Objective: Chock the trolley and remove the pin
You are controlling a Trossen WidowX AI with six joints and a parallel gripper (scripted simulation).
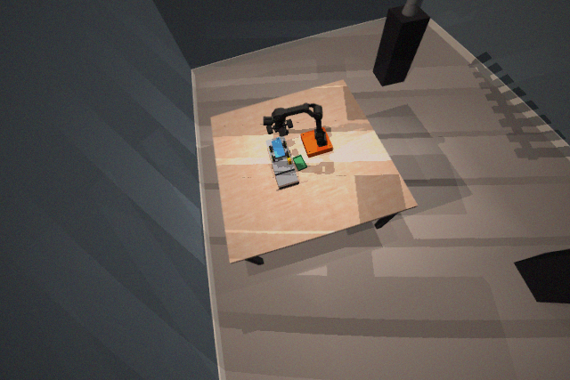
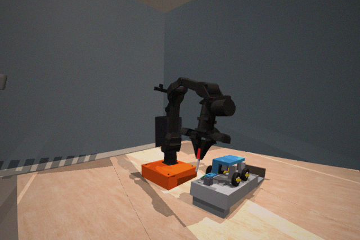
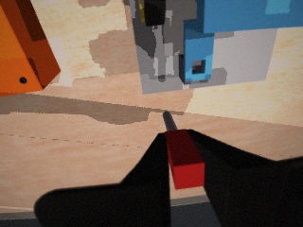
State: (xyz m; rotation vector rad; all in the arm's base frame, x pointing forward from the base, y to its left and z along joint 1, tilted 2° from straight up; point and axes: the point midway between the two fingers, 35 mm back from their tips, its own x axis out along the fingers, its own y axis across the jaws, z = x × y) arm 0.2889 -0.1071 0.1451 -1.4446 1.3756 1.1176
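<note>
Right now my gripper tip is 21 cm to the right of the green tray, 18 cm above it and 9 cm past it. The rest, counted from my gripper tip: red-headed stop pin (right at my gripper tip); blue-topped trolley (13 cm to the left, 6 cm below, 5 cm ahead); grey ramp (13 cm to the left, 13 cm below, 5 cm ahead).
</note>
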